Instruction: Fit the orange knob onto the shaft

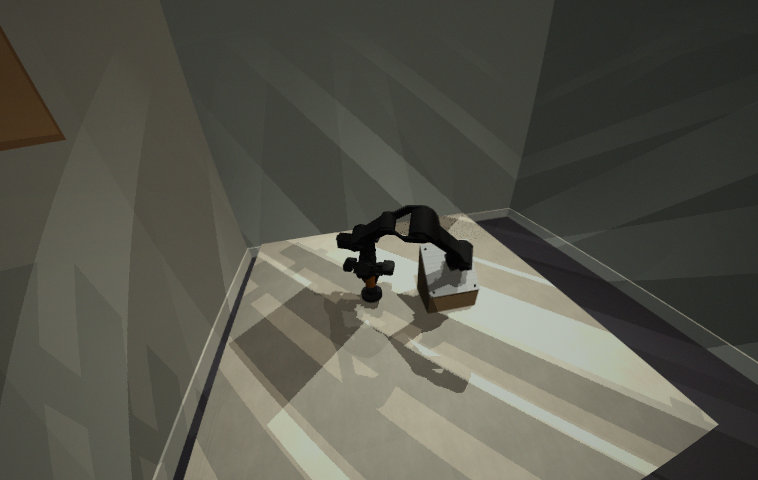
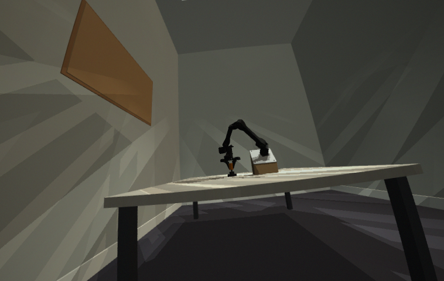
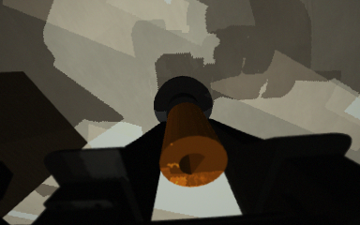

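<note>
The orange knob lies 20 mm above my gripper tip. The rest, counted from my gripper tip: dark round pedestal: 40 mm below.
</note>
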